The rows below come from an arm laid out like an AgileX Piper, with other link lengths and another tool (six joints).
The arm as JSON. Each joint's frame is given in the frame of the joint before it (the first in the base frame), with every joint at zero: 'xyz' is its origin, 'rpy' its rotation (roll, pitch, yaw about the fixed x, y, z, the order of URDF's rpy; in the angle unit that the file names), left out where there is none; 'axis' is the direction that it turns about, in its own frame. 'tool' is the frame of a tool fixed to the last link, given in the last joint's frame.
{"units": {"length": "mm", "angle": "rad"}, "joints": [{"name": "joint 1", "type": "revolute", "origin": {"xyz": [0.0, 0.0, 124.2]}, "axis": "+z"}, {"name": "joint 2", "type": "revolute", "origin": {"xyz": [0.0, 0.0, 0.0]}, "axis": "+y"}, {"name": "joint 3", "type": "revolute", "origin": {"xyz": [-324.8, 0.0, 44.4]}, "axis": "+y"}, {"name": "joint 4", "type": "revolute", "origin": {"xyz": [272.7, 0.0, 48.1]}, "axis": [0.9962, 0.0, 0.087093]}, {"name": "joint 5", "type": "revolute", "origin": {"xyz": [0.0, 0.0, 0.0]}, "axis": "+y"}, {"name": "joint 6", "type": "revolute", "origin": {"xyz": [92.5, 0.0, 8.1]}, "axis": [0.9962, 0.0, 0.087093]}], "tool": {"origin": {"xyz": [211.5, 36.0, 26.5], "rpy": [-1.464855, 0.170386, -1.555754]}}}
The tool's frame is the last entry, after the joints.
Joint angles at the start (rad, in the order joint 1, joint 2, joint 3, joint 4, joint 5, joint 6): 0.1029 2.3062 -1.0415 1.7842 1.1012 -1.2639
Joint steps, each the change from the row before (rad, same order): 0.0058 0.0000 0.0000 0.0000 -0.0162 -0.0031; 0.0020 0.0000 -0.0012 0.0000 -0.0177 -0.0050; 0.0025 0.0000 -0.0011 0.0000 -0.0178 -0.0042; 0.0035 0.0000 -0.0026 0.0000 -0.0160 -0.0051; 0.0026 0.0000 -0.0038 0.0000 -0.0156 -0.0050; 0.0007 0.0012 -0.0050 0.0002 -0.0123 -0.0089; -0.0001 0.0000 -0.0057 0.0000 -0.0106 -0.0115; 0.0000 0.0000 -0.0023 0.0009 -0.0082 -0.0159; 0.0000 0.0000 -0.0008 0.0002 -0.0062 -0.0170; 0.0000 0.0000 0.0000 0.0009 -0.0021 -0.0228; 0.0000 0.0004 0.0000 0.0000 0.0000 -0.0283; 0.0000 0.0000 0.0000 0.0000 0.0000 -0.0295; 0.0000 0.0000 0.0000 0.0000 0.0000 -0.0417; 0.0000 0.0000 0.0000 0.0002 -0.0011 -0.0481; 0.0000 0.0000 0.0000 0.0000 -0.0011 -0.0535
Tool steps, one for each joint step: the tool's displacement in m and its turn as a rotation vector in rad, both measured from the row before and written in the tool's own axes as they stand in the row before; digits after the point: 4 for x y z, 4 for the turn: 0.0039 0.0005 0.0024 0.0020 0.0147 -0.0054; 0.0043 -0.0017 0.0012 0.0066 0.0153 -0.0070; 0.0043 -0.0015 0.0014 0.0061 0.0154 -0.0064; 0.0032 -0.0012 0.0017 0.0048 0.0132 -0.0089; 0.0028 -0.0019 0.0014 0.0059 0.0123 -0.0095; 0.0024 -0.0024 0.0009 0.0063 0.0092 -0.0124; 0.0012 -0.0028 0.0005 0.0068 0.0069 -0.0163; 0.0015 -0.0014 0.0003 0.0050 0.0059 -0.0174; 0.0015 -0.0004 0.0002 0.0030 0.0050 -0.0176; 0.0005 0.0004 0.0001 0.0015 0.0013 -0.0223; 0.0002 0.0011 0.0000 -0.0002 -0.0003 -0.0280; 0.0000 0.0011 0.0000 0.0000 -0.0005 -0.0295; 0.0000 0.0015 0.0000 0.0000 -0.0007 -0.0417; 0.0003 0.0016 0.0000 0.0004 0.0002 -0.0480; 0.0003 0.0019 0.0000 0.0002 0.0001 -0.0535
